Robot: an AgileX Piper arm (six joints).
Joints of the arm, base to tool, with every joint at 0 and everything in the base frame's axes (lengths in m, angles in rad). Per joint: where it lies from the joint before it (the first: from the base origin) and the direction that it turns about. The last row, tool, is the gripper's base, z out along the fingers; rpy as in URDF.
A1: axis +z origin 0 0 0.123
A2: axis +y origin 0 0 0
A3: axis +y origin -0.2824 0 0.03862
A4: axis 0.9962 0 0.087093 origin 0.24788 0 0.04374
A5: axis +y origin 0 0 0
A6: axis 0.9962 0 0.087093 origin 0.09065 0 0.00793
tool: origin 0 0 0 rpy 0 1.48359 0
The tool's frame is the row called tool.
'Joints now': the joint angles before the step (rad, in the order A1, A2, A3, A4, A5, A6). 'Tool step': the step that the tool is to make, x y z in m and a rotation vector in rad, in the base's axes. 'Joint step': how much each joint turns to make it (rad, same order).
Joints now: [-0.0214, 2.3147, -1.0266, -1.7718, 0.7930, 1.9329]
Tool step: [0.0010, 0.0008, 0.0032, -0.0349, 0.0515, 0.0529]
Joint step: [0.0028, -0.0081, -0.0002, 0.0000, 0.0030, -0.0854]
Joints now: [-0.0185, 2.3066, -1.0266, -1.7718, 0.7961, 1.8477]
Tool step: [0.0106, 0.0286, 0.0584, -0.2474, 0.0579, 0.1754]
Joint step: [0.1006, -0.1321, -0.0001, 0.0198, 0.1496, -0.2999]
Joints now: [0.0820, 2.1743, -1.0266, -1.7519, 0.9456, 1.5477]
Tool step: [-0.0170, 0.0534, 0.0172, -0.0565, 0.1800, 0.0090]
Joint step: [0.1691, -0.0613, 0.0001, 0.2894, 0.0962, -0.3005]
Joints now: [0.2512, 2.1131, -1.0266, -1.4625, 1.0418, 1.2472]
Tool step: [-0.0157, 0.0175, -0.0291, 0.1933, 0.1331, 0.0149]
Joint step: [0.0281, 0.0183, 0.0389, 0.1650, -0.1755, -0.0674]
